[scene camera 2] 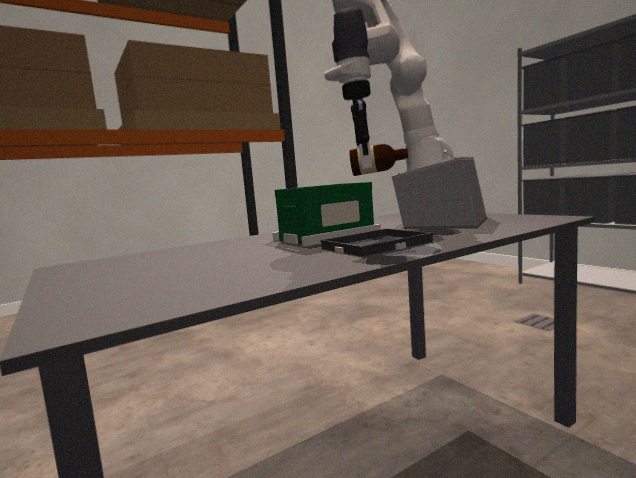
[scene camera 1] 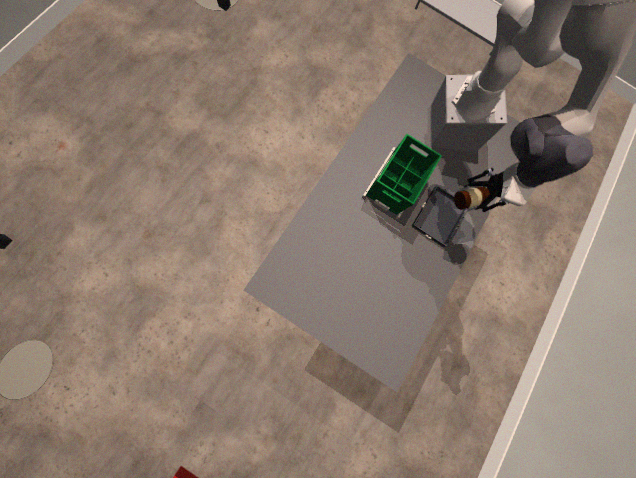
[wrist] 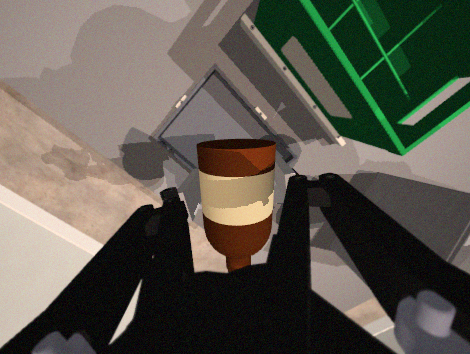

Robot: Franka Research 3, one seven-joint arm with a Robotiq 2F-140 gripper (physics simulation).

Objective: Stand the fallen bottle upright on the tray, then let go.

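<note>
The brown bottle with a cream label (scene camera 1: 474, 197) (scene camera 2: 381, 158) (wrist: 237, 200) is held in the air, lying nearly level. In the scene camera 2 view its base points left and its neck right, towards the robot's base. My gripper (scene camera 1: 479, 195) (scene camera 2: 364, 150) (wrist: 236, 172) is shut on the bottle around its label. The black tray (scene camera 1: 437, 215) (scene camera 2: 380, 247) (wrist: 200, 110) lies on the table, well below the bottle. In the wrist view the bottle's base end covers part of the tray, and the neck's end is hidden by the gripper.
A green divided crate (scene camera 1: 383, 198) (scene camera 2: 303, 215) (wrist: 325, 60) stands right beside the tray on the grey table (scene camera 1: 334, 282) (scene camera 2: 154, 292). The robot's grey base block (scene camera 2: 437, 197) stands behind the tray. A tall rack (scene camera 2: 282, 92) with cardboard boxes stands beyond the table.
</note>
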